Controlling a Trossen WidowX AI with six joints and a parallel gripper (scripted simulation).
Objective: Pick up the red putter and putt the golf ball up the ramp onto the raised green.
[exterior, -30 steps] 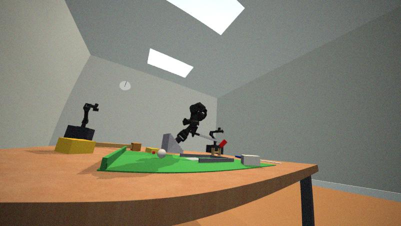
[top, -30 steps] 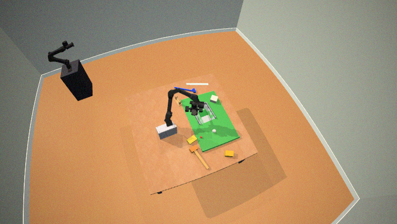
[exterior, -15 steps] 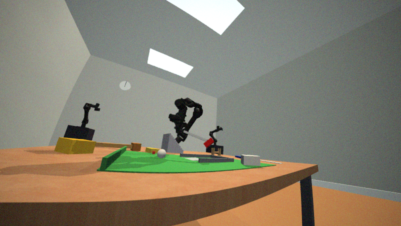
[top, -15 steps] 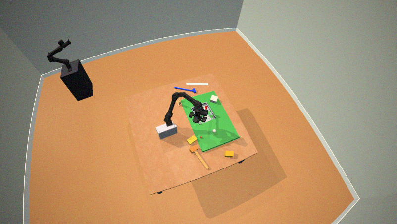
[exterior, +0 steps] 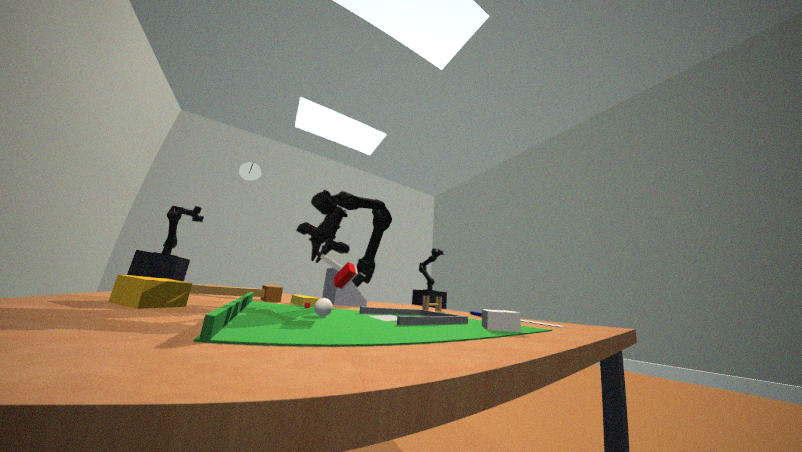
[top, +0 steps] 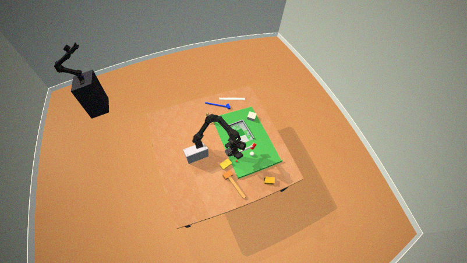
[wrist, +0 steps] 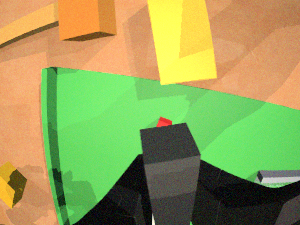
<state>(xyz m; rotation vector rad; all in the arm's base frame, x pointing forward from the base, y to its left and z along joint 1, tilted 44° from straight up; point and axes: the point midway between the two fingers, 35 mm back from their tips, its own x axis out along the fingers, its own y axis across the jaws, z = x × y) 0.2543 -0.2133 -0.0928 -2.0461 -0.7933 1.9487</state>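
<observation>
Right now the red putter is 11 cm ahead of my gripper tip, 3 cm to the left of it and 1 cm below it. The rest, counted from my gripper tip: low green wall: 22 cm ahead, 17 cm to the right, 13 cm below; then white golf ball: 20 cm ahead, 1 cm to the left, 12 cm below; then white block: 40 cm ahead, 41 cm to the left, 12 cm below.
</observation>
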